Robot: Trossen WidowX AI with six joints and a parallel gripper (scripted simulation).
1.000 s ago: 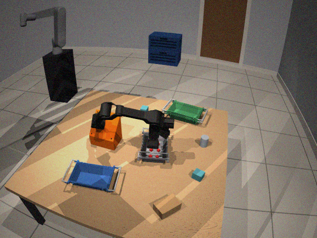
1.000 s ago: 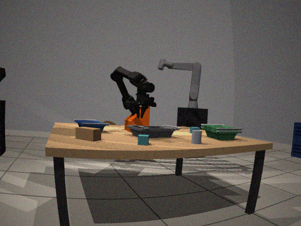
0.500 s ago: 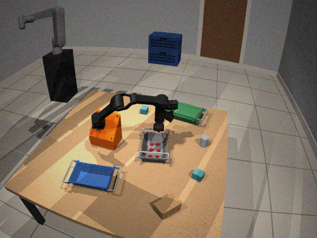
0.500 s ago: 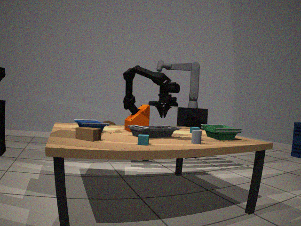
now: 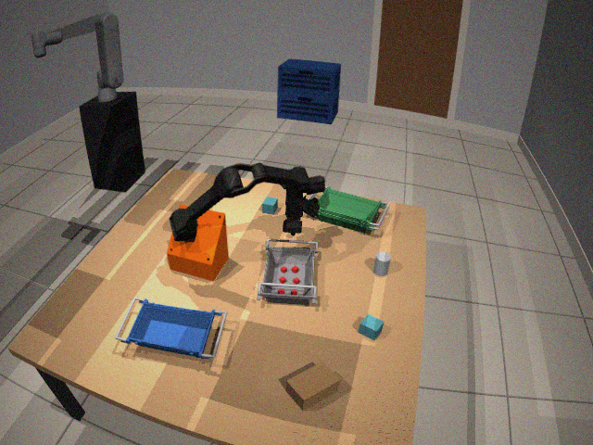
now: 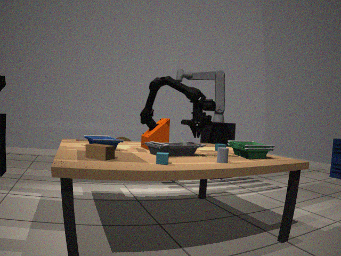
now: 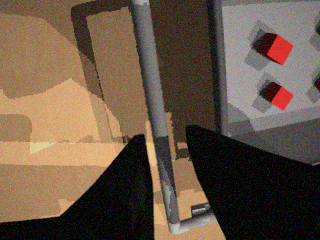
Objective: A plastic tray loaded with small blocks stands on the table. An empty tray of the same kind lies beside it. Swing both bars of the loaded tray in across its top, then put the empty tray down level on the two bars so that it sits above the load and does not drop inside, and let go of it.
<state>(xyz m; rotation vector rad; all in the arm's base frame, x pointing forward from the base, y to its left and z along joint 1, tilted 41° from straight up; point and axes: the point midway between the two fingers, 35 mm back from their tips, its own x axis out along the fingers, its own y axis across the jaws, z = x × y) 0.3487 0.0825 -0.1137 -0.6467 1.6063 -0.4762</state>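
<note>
Right now the blue tray is 27 cm behind my gripper tip, 50 cm to the right of it and 5 cm below it. Also, from my gripper tip: tan box 18 cm ahead, 59 cm to the right, 6 cm below; then grey cylinder 33 cm ahead, 2 cm to the right, 6 cm below.
</note>
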